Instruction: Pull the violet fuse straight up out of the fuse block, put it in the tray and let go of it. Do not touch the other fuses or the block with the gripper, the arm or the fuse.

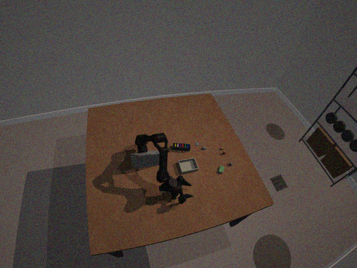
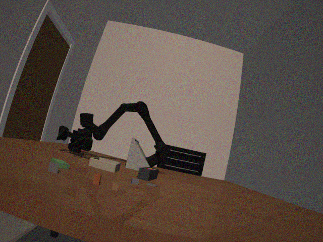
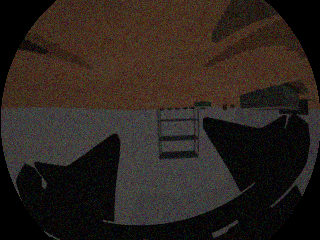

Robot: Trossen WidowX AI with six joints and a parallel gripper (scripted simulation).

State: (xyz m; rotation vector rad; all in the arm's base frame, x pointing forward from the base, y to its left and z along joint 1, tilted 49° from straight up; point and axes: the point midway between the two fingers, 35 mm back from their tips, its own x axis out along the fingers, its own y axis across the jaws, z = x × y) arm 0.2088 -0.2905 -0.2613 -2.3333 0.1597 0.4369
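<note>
Now: the violet fuse 6 cm ahead of my gripper tip, 39 cm to the left of it and 3 cm below it. The rest, counted from my gripper tip: pale tray: 6 cm ahead, 21 cm to the left, 5 cm below.
</note>
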